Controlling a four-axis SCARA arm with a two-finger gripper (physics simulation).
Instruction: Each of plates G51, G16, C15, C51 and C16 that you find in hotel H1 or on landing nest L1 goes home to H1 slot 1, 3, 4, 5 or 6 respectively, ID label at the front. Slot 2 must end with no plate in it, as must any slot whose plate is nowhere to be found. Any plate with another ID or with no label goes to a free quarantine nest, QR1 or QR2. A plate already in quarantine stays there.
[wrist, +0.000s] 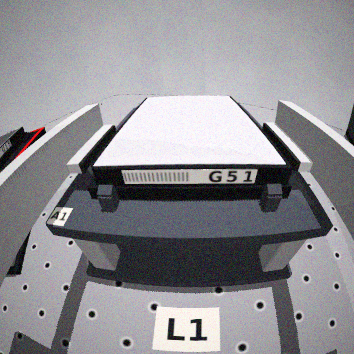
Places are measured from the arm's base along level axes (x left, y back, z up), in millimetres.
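Pixels of known places: gripper, fingertip midpoint: (188, 111).
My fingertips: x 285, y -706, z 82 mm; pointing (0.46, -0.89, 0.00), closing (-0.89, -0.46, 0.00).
For each thing: its top centre in the pictures, then the offset to it from my fingertips. "pt": a spot on its surface instead. Level surfaces: height alone.
- Plate G51, top centre: (188, 113) dx +5, dy -10, dz -5 mm
- dark landing nest, top centre: (188, 119) dx +5, dy -10, dz -9 mm
- L1 sign, top centre: (186, 329) dx -44, dy +84, dz -69 mm
- black nest edge with a red line, surface spot: (32, 142) pt dx +152, dy +50, dz -21 mm
- barcode label, surface spot: (5, 146) pt dx +149, dy +79, dz -9 mm
- perforated deck, surface height: dz -69 mm
Plate G51 (190, 132) has a white top and black sides. Its barcode label, reading G51, faces the camera at the front. It sits on the dark landing nest (200, 220), between the nest's two small front posts. The nest bears an A1 tag at its left corner, and an L1 sign (186, 329) lies in front of it. My gripper (188, 111) is shut on plate G51, with one dark pad against each long side. The hotel H1 does not show.
At the far left, partly behind the left finger, a black nest edge with a red line (32, 142) shows, with part of a barcode label (5, 146) beside it. The perforated deck (107, 327) lies around the landing nest. A dark shape is cut off at the right edge.
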